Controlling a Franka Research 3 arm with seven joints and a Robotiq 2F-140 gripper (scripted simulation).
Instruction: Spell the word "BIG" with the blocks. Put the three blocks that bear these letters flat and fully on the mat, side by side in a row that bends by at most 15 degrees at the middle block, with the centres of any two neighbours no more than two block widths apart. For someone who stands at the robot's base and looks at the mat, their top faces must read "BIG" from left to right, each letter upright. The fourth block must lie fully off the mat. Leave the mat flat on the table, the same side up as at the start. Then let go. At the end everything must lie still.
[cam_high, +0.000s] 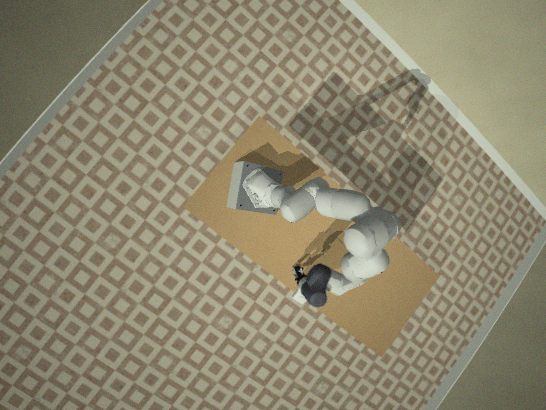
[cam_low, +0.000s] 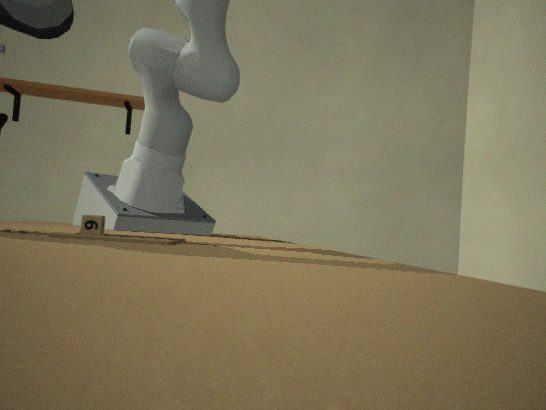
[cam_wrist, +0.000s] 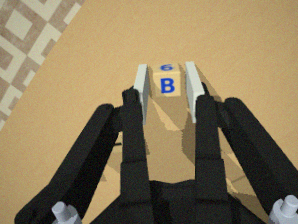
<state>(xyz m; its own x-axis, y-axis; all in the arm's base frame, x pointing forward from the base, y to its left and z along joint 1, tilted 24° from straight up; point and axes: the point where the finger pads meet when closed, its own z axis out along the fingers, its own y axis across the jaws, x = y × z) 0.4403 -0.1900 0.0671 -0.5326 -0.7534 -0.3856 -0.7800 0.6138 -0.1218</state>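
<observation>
Right now the thin mat is 250 mm to the left of my hand, 30 mm below it and 30 mm ahead of it.
</observation>
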